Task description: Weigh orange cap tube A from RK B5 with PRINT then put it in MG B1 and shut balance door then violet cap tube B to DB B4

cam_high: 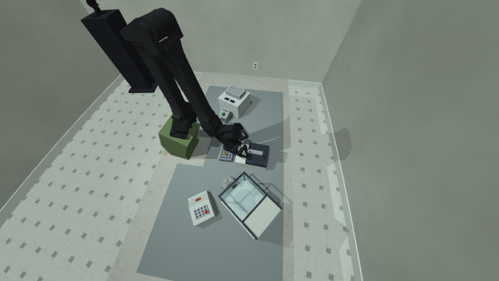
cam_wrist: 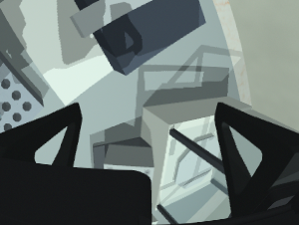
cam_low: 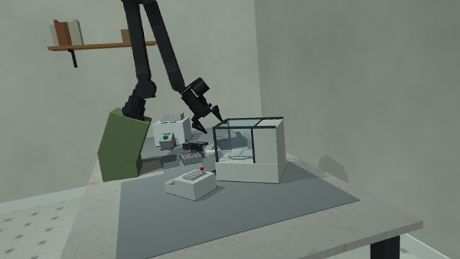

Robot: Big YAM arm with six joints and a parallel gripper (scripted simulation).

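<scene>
Now: the balance door 21 cm to the right of my hand and 5 cm above it. The rest, counted from my hand: spectrophotometer SP: 9 cm below, 7 cm ahead, 5 cm to the left; then tube B: 13 cm to the left, 13 cm below, 9 cm behind; then tube rack RK: 15 cm below, 10 cm behind, 9 cm to the left.
</scene>
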